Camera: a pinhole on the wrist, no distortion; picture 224 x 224 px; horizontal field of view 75.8 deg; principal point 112.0 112.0 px. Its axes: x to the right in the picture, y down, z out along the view. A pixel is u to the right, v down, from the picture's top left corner.
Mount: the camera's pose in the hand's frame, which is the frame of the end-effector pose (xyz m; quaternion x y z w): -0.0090 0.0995 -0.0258 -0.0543 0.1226 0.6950 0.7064
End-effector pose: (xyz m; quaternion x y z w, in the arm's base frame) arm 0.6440 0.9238 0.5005 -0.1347 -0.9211 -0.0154 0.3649
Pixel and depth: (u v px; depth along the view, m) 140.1 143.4 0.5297
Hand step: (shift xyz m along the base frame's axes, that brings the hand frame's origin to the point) -0.1772 0.3641 -0.4165
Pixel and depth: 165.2 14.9 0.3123
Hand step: -0.2398 0.3559 -0.0293
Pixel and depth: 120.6 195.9 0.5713
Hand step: -0.0940 0.2747 -0.6139
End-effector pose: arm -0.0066 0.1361 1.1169 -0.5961 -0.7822 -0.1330 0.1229
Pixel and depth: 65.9 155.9 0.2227
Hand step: 0.0914 0.0481 -0.2130
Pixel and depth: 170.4 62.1 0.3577
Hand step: 0.2658 0.3137 -0.1809
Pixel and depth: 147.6 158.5 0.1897
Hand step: 0.1950 0.0566 -0.1473
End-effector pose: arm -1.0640 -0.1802 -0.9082 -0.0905 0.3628 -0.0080 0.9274
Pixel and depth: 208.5 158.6 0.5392
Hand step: 0.1589 0.6567 0.2872
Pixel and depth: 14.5 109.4 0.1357
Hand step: 0.0885 0.0633 0.0801
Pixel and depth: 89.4 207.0 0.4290
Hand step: 0.0996 0.2357 0.4522
